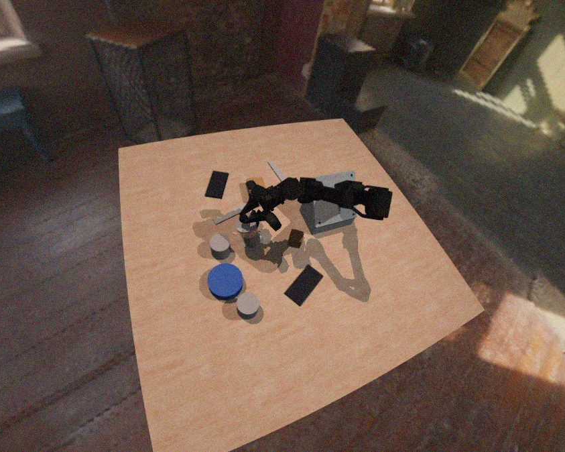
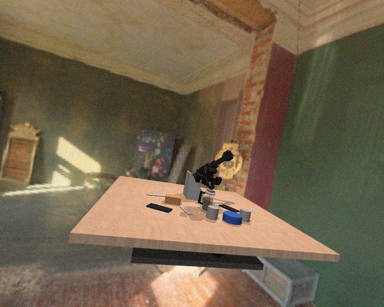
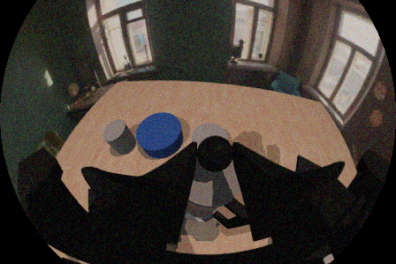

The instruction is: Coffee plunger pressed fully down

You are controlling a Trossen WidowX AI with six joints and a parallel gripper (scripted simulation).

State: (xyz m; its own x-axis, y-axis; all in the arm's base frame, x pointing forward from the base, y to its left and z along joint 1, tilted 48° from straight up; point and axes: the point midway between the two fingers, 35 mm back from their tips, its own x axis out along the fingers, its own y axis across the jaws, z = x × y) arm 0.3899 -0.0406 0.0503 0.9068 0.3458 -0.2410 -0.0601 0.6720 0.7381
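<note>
The coffee press is 4 cm behind my gripper tip, 1 cm to the right of it and 8 cm below it. Round my gripper tip: blue disc 11 cm ahead, 13 cm to the left, 15 cm below; then brown cube 20 cm behind, 6 cm to the left, 15 cm below; then tan block 15 cm behind, 21 cm to the right, 15 cm below.
</note>
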